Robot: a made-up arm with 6 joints. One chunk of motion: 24 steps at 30 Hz.
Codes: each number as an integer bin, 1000 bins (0 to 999) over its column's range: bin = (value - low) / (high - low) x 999, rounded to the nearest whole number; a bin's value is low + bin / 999 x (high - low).
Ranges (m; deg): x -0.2..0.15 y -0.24..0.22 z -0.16..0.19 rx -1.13..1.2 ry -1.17..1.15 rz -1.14..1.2
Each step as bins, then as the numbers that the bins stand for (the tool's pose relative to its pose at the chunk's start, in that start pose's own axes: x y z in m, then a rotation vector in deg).
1 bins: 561 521 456 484 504 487
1 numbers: -0.0035 -0.0001 -0.0002 0.00 0.00 0.00
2 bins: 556 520 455 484 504 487
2 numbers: -0.0052 -0.0006 -0.0006 0.00 0.00 0.00
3 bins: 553 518 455 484 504 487
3 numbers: -0.0063 -0.0015 -0.0006 0.00 0.00 0.00
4 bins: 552 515 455 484 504 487
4 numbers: -0.0066 -0.0029 -0.0006 0.00 0.00 0.00
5 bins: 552 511 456 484 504 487
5 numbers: -0.0066 -0.0047 -0.0002 0.00 0.00 0.00
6 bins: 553 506 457 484 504 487
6 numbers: -0.0063 -0.0070 0.0001 0.00 0.00 0.00
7 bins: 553 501 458 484 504 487
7 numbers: -0.0063 -0.0093 0.0005 0.00 0.00 0.00
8 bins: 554 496 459 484 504 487
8 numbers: -0.0059 -0.0116 0.0008 0.00 0.00 0.00
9 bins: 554 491 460 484 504 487
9 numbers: -0.0059 -0.0139 0.0012 0.00 0.00 0.00
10 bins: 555 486 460 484 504 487
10 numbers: -0.0056 -0.0162 0.0012 0.00 0.00 0.00
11 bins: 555 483 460 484 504 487
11 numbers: -0.0056 -0.0176 0.0012 0.00 0.00 0.00
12 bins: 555 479 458 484 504 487
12 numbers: -0.0056 -0.0194 0.0005 0.00 0.00 0.00
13 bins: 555 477 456 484 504 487
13 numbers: -0.0056 -0.0204 -0.0002 0.00 0.00 0.00
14 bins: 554 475 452 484 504 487
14 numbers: -0.0059 -0.0213 -0.0016 0.00 0.00 0.00
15 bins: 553 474 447 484 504 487
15 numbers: -0.0063 -0.0217 -0.0034 0.00 0.00 0.00
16 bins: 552 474 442 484 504 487
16 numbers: -0.0066 -0.0217 -0.0051 0.00 0.00 0.00
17 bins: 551 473 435 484 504 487
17 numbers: -0.0070 -0.0222 -0.0076 0.00 0.00 0.00
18 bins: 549 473 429 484 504 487
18 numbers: -0.0077 -0.0222 -0.0097 0.00 0.00 0.00
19 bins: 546 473 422 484 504 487
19 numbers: -0.0087 -0.0222 -0.0122 0.00 0.00 0.00
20 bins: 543 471 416 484 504 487
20 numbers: -0.0098 -0.0231 -0.0143 0.00 0.00 0.00
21 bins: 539 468 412 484 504 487
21 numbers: -0.0112 -0.0245 -0.0157 0.00 0.00 0.00
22 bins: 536 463 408 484 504 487
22 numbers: -0.0122 -0.0268 -0.0171 0.00 0.00 0.00
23 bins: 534 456 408 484 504 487
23 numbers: -0.0129 -0.0300 -0.0171 0.00 0.00 0.00
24 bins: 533 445 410 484 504 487
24 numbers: -0.0133 -0.0351 -0.0164 0.00 0.00 0.00
